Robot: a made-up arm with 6 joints.
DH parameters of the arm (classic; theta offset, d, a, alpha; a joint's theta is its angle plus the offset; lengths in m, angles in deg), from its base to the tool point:
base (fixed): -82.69 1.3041 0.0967 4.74
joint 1: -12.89 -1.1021 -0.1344 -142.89
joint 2: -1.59 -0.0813 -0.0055 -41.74
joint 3: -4.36 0.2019 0.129 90
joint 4: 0 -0.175 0.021 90
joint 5: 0 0.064 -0.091 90
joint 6: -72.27 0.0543 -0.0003 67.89
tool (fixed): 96.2 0.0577 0 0
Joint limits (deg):
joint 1: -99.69..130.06
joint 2: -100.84..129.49
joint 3: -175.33..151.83
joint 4: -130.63..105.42
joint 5: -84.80..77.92
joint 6: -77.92..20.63
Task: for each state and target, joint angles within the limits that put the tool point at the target. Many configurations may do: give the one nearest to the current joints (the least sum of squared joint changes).
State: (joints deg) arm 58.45 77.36 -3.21 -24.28 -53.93 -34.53
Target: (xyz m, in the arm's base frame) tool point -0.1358 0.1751 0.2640
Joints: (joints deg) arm 50.28 96.62 7.36 -19.68 -39.70 -38.22
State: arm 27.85 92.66 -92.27 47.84 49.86 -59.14
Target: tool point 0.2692 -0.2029 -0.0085
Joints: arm -11.10 59.18 -124.32 49.39 61.93 -62.86
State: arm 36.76 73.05 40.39 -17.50 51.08 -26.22
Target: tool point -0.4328 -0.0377 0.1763
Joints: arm 49.85 58.70 21.37 5.69 74.85 -16.10
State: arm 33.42 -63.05 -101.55 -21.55 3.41 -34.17
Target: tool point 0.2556 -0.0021 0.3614
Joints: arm 38.03 -78.10 -78.01 -7.42 4.98 -41.29
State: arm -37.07 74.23 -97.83 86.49 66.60 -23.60
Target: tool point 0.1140 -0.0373 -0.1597
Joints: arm -39.30 78.91 -99.56 85.83 62.94 -21.68
